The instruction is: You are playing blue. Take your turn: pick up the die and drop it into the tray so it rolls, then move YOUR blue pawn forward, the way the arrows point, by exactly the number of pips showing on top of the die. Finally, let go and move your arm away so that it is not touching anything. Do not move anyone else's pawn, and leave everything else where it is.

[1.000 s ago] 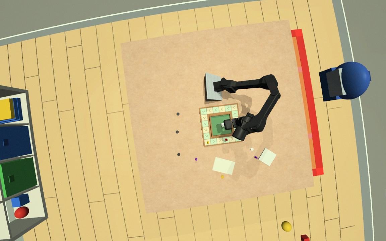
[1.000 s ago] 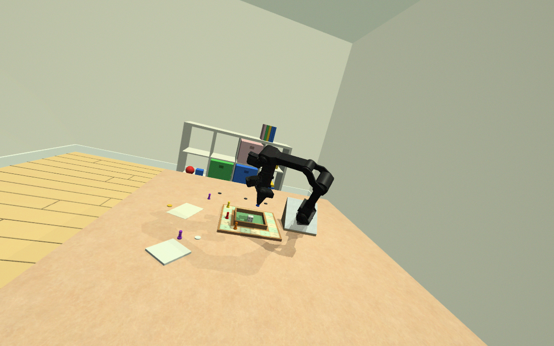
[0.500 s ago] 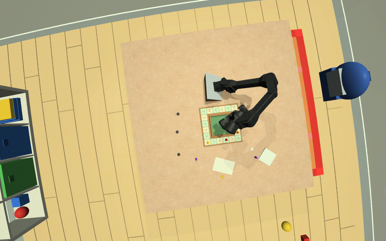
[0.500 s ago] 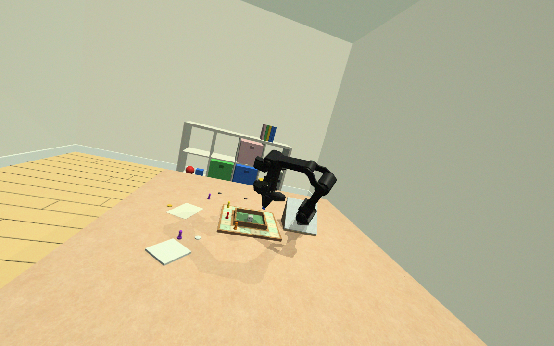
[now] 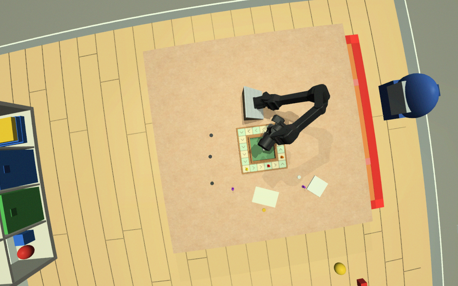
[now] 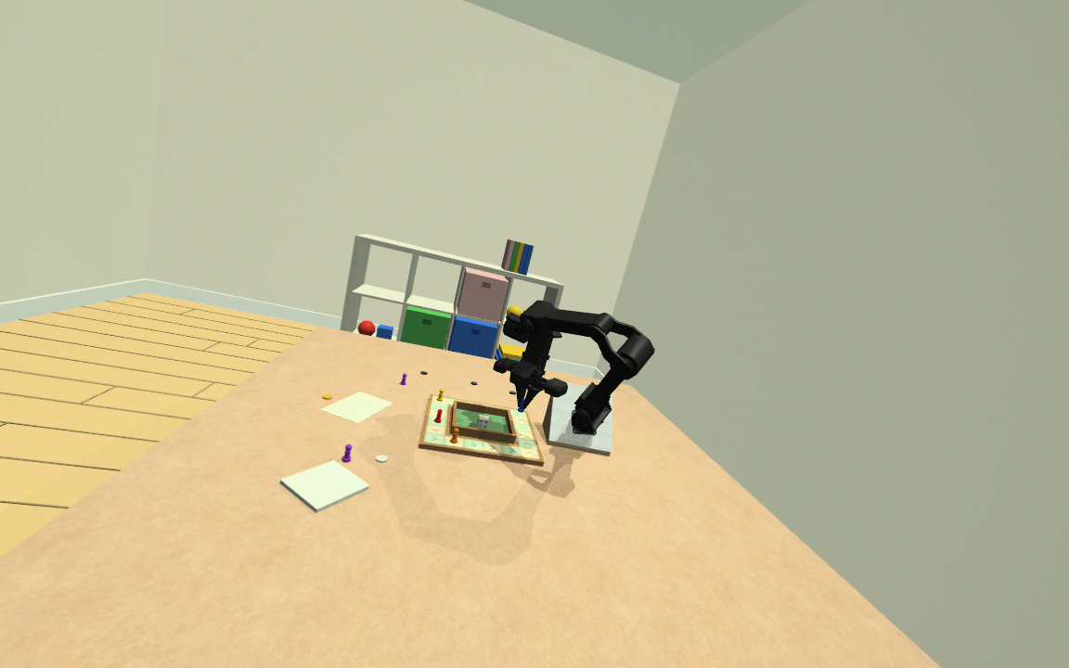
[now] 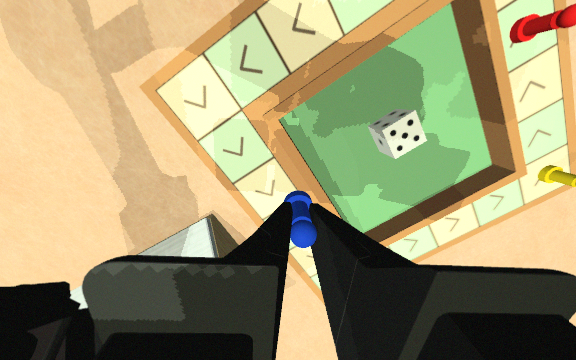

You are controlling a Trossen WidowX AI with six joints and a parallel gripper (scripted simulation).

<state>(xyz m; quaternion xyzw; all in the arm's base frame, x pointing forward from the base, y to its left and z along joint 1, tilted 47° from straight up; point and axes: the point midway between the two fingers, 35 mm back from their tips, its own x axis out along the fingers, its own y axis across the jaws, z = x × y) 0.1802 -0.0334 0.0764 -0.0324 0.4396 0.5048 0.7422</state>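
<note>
My gripper tip is 8 cm short of the white die, 6 cm above it and 2 cm to the left of it. Also, from my gripper tip: green tray 8 cm below, 8 cm ahead, 3 cm to the right; then orange pawn 15 cm ahead, 8 cm to the left, 6 cm below; then blue pawn 1 cm above.
</note>
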